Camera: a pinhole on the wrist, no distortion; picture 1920 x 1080 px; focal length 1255.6 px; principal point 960.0 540.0 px. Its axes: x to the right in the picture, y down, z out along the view. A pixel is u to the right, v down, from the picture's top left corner.
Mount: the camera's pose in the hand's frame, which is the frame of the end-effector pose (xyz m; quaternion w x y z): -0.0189 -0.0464 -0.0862 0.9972 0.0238 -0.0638 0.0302
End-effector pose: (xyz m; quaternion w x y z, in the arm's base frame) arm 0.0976 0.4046 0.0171 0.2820 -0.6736 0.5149 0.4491
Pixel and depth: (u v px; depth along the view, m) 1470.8 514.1 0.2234
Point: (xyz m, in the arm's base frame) 0.1086 0.5268 -0.0905
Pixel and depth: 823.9 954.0 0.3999
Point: -0.0667 0.6996 -0.0056
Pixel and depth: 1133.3 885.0 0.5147
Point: -0.1104 0.7618 -0.1491
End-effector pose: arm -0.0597 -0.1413 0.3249 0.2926 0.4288 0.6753 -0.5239
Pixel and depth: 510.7 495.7 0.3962
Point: -0.0579 -0.4810 0.4608
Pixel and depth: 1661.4 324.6 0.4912
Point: -0.2975 -0.5136 0.1021
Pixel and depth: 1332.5 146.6 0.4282
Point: -0.2795 -0.4748 0.2644
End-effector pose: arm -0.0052 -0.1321 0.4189 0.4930 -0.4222 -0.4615 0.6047
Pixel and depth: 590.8 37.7 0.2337
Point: -0.0836 -0.2461 0.6054
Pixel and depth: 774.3 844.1 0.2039
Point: -0.1012 -0.2239 0.4571
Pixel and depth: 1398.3 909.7 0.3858
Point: -0.3331 -0.1242 0.4315
